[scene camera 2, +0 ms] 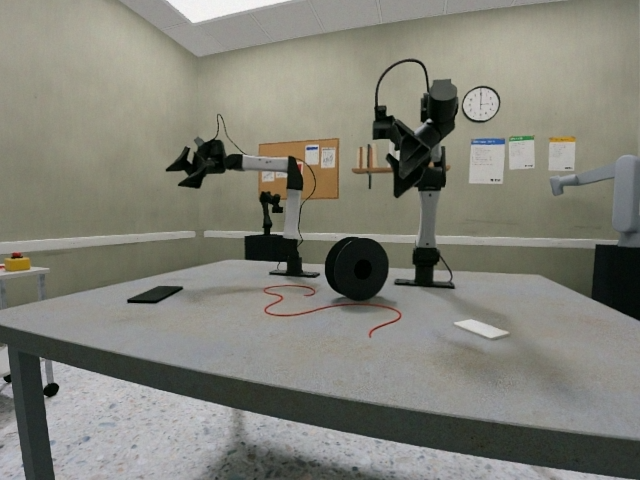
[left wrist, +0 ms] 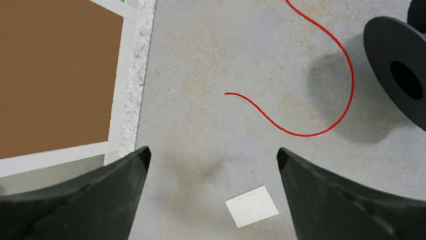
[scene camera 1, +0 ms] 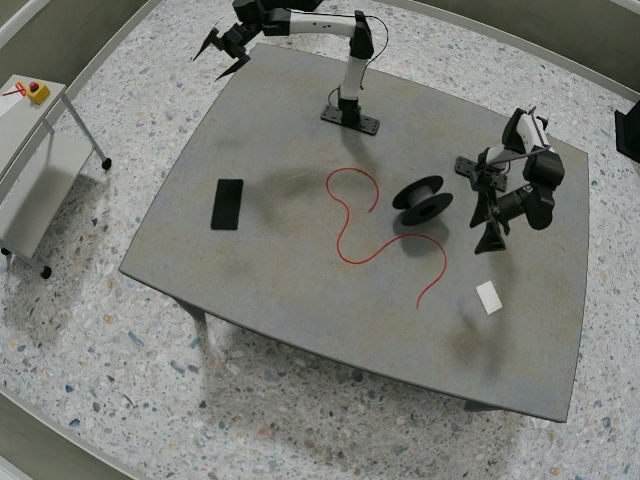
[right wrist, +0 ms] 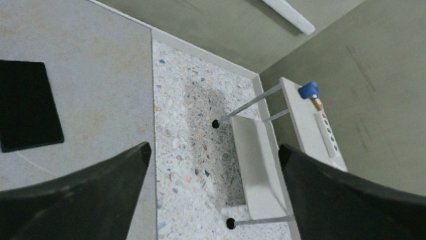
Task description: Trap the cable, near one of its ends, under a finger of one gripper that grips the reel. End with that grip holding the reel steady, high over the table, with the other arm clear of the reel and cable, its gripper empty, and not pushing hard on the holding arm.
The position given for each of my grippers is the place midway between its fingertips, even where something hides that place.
Note:
I see my left gripper (scene camera 2: 397, 187), my right gripper (scene camera 2: 171, 177), a black reel (scene camera 2: 355, 267) and a white card (left wrist: 257, 204).
The black reel also shows in scene camera 1 (scene camera 1: 424, 190). My left gripper shows as well in the left wrist view (left wrist: 213, 149) and in scene camera 1 (scene camera 1: 472, 239). My right gripper also shows in scene camera 1 (scene camera 1: 203, 71) and in the right wrist view (right wrist: 214, 145). The right wrist view misses the black reel: it is out of frame. The right wrist view misses the white card: it is out of frame.

